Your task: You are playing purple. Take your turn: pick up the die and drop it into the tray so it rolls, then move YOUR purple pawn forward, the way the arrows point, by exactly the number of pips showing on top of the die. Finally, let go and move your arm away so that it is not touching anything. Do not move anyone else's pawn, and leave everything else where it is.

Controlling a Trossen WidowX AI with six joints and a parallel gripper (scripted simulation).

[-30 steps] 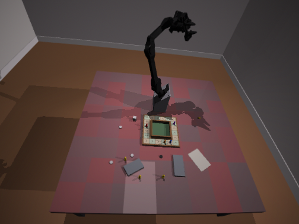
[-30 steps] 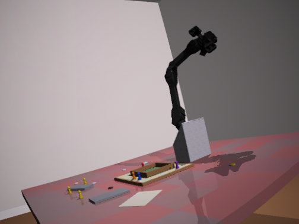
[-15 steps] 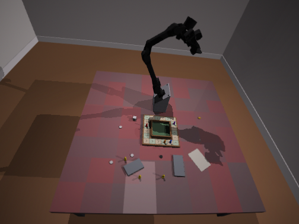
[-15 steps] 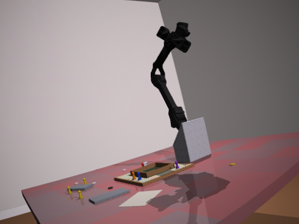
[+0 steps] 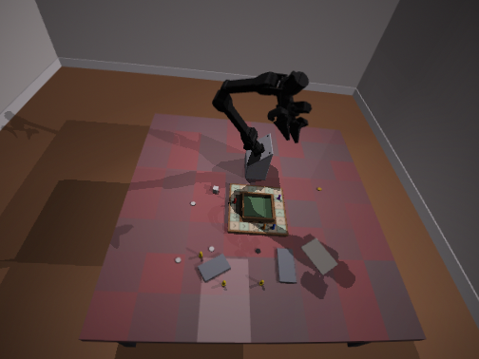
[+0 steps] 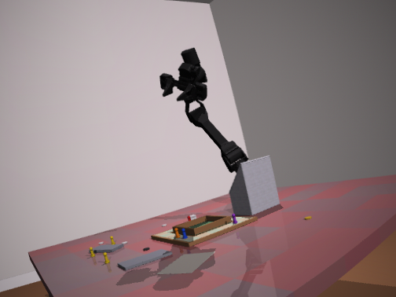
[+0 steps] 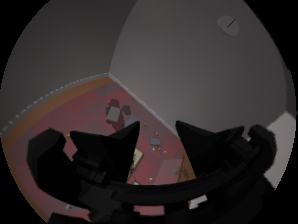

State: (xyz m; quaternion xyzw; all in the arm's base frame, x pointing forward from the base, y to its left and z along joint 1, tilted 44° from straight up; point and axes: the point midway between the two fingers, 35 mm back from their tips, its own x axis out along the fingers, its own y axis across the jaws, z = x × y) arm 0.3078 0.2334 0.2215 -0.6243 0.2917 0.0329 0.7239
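Right now the white die is 470 mm below my gripper tip, 240 mm to the right of it and 150 mm behind it. Round my gripper tip: purple pawn (450 mm below, 90 mm behind, 80 mm to the left); then blue pawn (450 mm below, 80 mm ahead, 20 mm to the left); then orange pawn (450 mm below, 80 mm ahead, 30 mm to the right).
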